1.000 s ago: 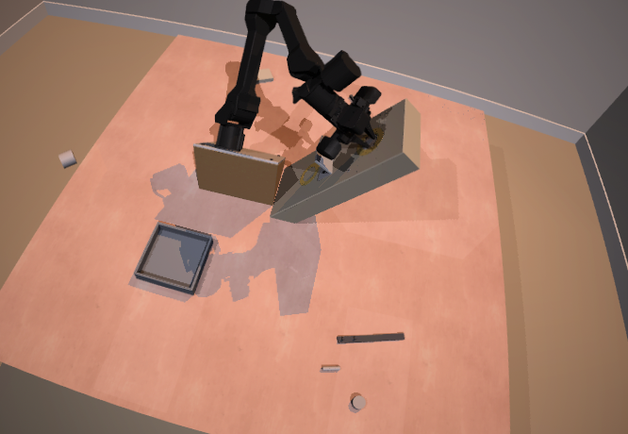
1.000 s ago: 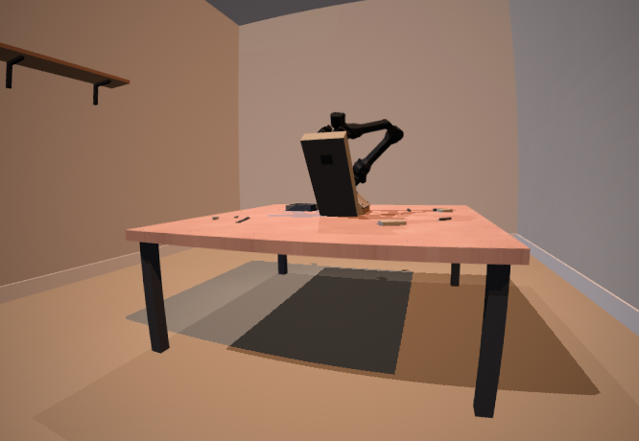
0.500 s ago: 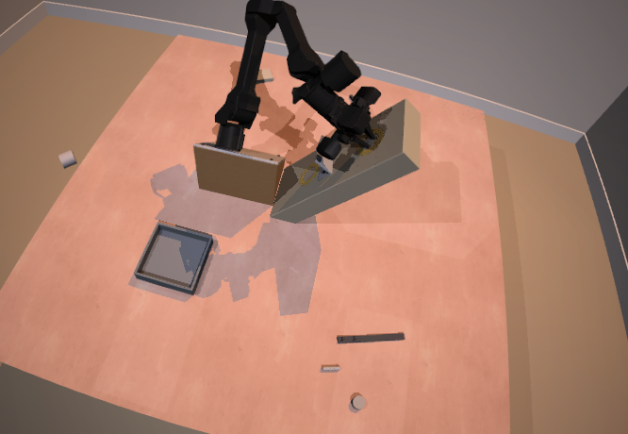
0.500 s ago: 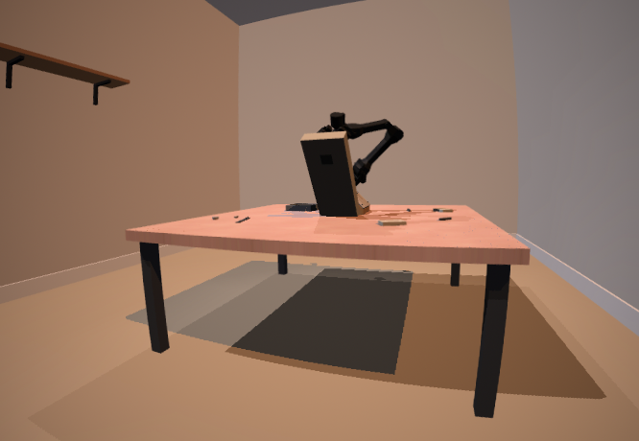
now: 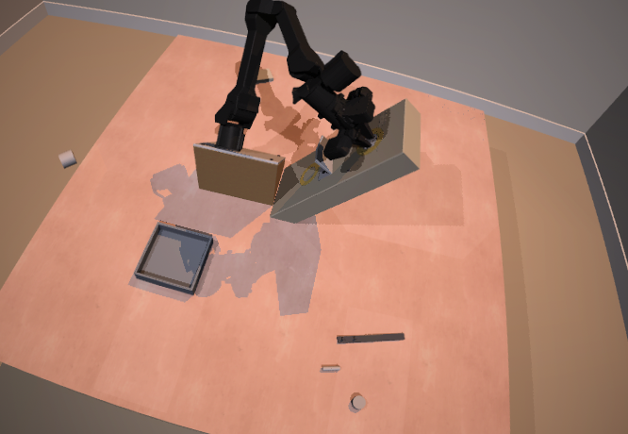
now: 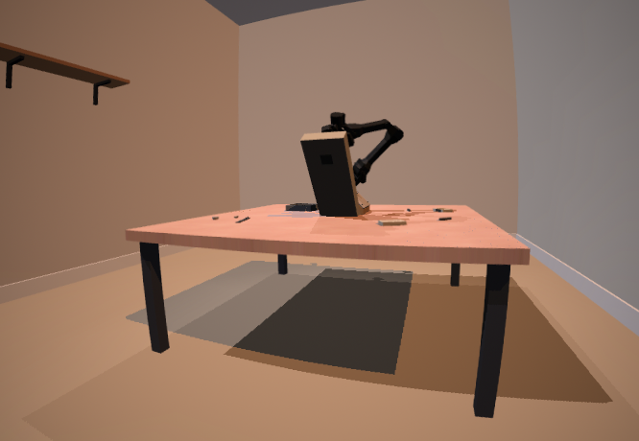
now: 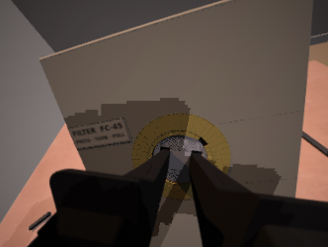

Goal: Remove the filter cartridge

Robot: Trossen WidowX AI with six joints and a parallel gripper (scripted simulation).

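Right now my gripper tip is 10 mm short of the round filter cartridge and 10 mm above it. Round my gripper tip: small pin 20 mm behind, 450 mm to the right, 270 mm below; then dark-rimmed tray 430 mm behind, 230 mm to the right, 270 mm below.
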